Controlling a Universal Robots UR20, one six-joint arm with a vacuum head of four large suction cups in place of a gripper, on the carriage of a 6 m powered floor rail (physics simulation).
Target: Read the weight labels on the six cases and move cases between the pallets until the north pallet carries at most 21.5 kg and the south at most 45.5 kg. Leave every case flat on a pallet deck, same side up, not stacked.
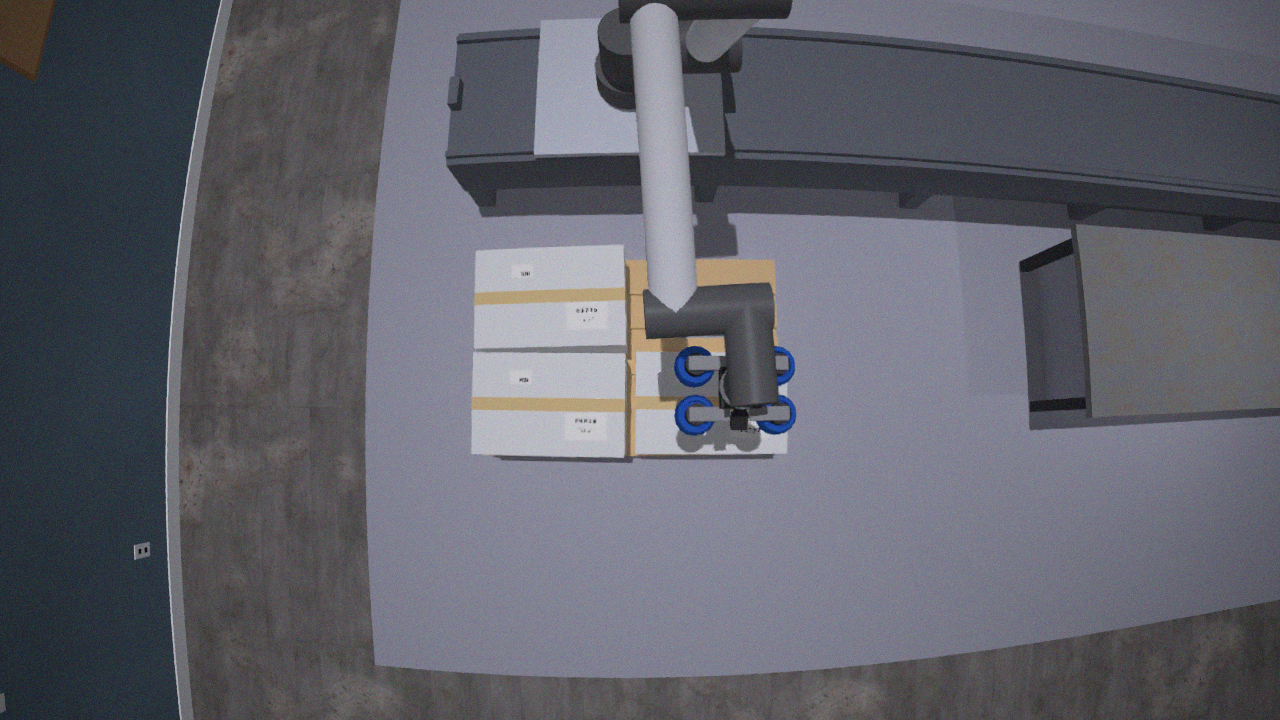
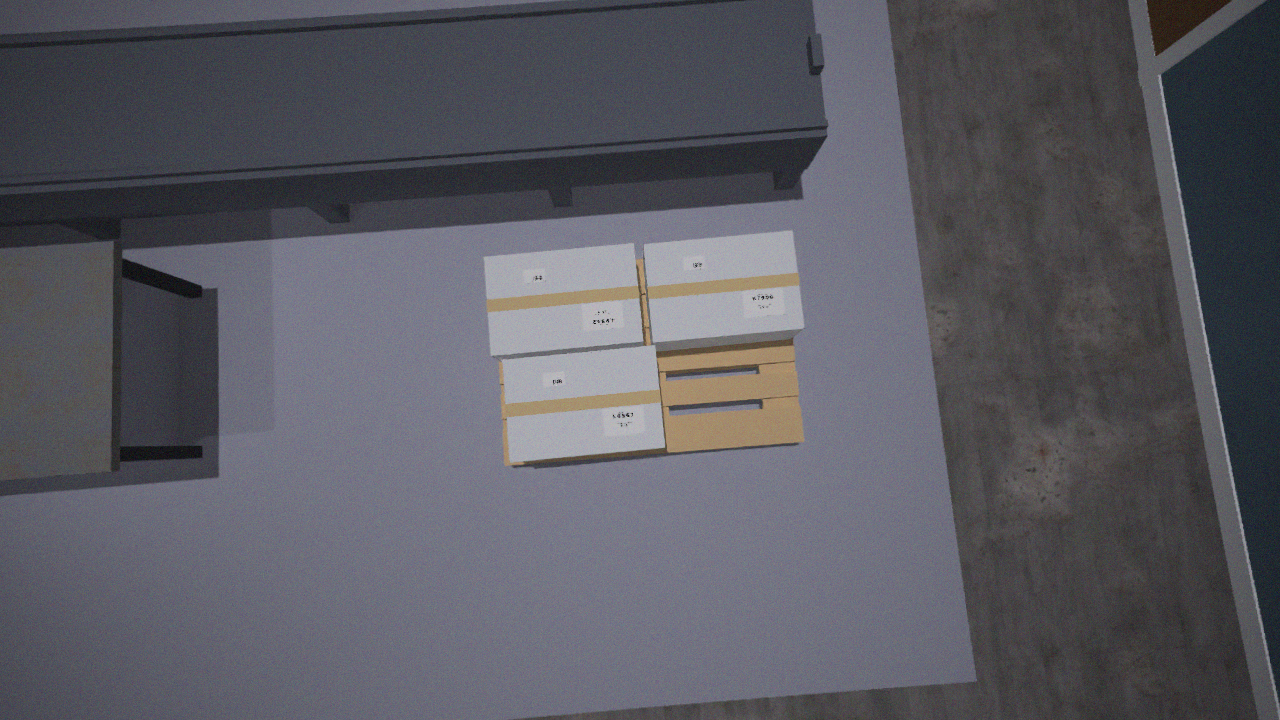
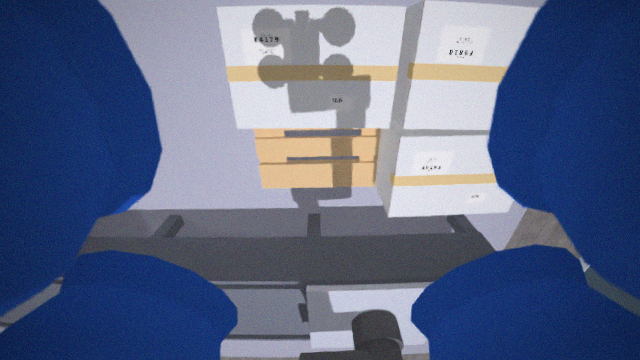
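Where they show: hand at its tool point: (image 3: 324, 236); arm's base at its link origin: (image 3: 373, 322).
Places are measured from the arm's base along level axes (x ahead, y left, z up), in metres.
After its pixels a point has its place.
Observation:
My suction head (image 1: 735, 390) @(x 1.192, y 0.273, z 0.547 m) is open and empty, high above the front-right case (image 1: 657, 434) @(x 1.310, y 0.093, z -0.184 m) (image 3: 380, 45) @(x 1.277, y 0.078, z -0.184 m) on the north pallet (image 1: 702, 271) @(x 0.651, y 0.292, z -0.426 m) (image 3: 320, 175) @(x 0.675, y 0.274, z -0.426 m). Its shadow falls on that case. A front-left case (image 1: 537, 429) @(x 1.290, y -0.341, z -0.144 m) (image 3: 450, 100) @(x 1.115, y -0.168, z -0.144 m) and a back-left case (image 1: 537, 331) @(x 0.933, y -0.342, z -0.147 m) (image 3: 425, 197) @(x 0.716, y -0.170, z -0.147 m) lie flat beside it; the back-right deck is bare. The south pallet (image 2: 733, 429) @(x 1.329, y 5.810, z -0.426 m) carries a back-left case (image 2: 546, 335) @(x 0.933, y 5.120, z -0.160 m), a back-right case (image 2: 698, 317) @(x 0.910, y 5.684, z -0.163 m) and a front-left case (image 2: 563, 438) @(x 1.314, y 5.158, z -0.160 m); its front-right deck is bare. The weight figures are too small or blurred to read.
The grey floor rail (image 1: 984, 107) (image 2: 402, 98) (image 3: 300, 255) runs behind both pallets. My arm's pale carriage plate (image 1: 572, 89) @(x 0.030, y -0.214, z 0.000 m) is on it behind the north pallet. A table (image 1: 1172, 322) @(x 0.909, y 2.336, z -0.039 m) (image 2: 53, 358) @(x 0.901, y 3.456, z -0.040 m) stands between the pallets.

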